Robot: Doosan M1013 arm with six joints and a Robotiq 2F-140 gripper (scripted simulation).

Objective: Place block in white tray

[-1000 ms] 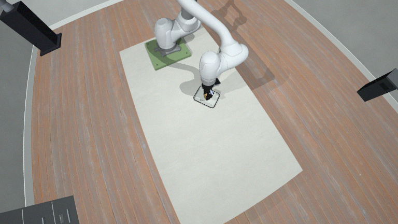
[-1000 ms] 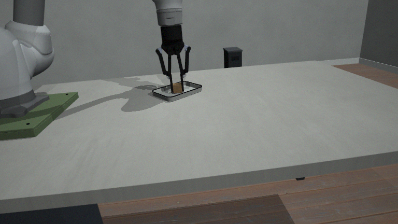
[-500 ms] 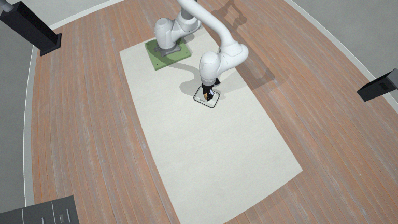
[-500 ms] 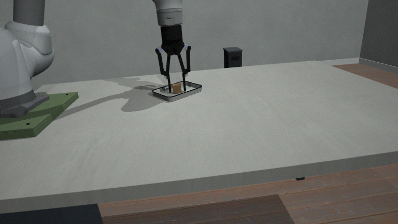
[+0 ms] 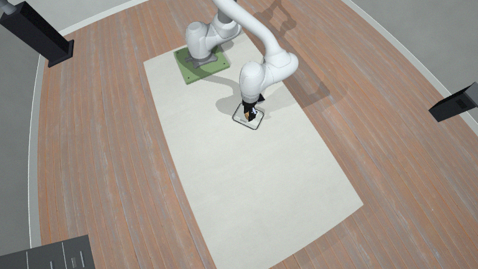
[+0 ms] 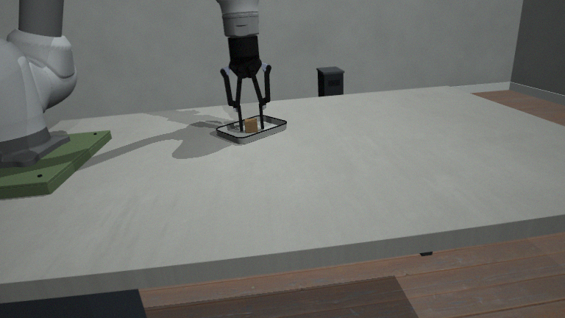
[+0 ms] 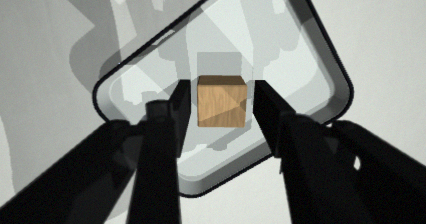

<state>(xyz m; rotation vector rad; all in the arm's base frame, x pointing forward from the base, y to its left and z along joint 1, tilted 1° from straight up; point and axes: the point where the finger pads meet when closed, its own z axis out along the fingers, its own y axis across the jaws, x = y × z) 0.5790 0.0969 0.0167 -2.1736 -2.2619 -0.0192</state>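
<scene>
My hand is 20 mm above the wooden block. Also, from my hand: white tray (30 mm below).
</scene>
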